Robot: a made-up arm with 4 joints.
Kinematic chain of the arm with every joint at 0, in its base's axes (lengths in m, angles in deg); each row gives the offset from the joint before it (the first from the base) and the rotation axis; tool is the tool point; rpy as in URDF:
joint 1: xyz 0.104 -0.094 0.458 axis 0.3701 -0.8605 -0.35
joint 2: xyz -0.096 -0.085 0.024 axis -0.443 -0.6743 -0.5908
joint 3: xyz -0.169 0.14 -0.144 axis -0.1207 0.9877 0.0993
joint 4: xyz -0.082 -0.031 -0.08 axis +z
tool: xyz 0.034 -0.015 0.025 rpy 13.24 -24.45 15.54
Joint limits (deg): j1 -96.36..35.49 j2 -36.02..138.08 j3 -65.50..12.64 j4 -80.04..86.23
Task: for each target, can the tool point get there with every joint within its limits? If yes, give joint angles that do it. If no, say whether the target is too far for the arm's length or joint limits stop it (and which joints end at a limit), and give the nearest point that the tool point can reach.
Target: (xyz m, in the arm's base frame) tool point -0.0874 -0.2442 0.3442
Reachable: yes | joints -57.73 48.77 -52.36 42.98
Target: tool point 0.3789 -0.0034 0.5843
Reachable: no: joint limits stop it (at a limit: joint 1, joint 3) | nearest point 0.2696 -0.1689 0.2637 | short by 0.377 m
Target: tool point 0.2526 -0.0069 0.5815
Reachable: no: joint limits stop it (at a limit: joint 1, joint 2, joint 3) | nearest point 0.0332 -0.1375 0.7992 | short by 0.336 m
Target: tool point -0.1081 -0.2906 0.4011
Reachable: yes | joints -73.26 59.85 -2.90 48.75
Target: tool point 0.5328 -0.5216 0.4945
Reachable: no: too far | nearest point 0.3214 -0.3839 0.4198 | short by 0.263 m
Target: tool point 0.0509 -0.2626 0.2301
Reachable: yes | joints -23.42 77.85 -26.98 -4.81
